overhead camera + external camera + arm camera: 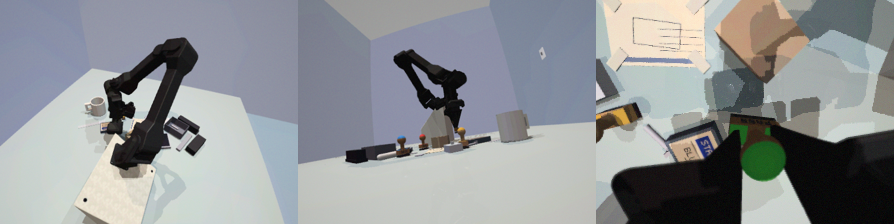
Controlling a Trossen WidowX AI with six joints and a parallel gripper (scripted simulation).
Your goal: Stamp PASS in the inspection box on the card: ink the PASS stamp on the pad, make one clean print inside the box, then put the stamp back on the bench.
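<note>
My gripper tip is now 70 mm to the left of the cardboard box and 50 mm above it. Also, from my gripper tip: blue stamp pad: 70 mm to the left, 60 mm below, 50 mm ahead; then card: 100 mm ahead, 80 mm to the right, 70 mm below; then green-knobbed stamp: right at my gripper tip.
</note>
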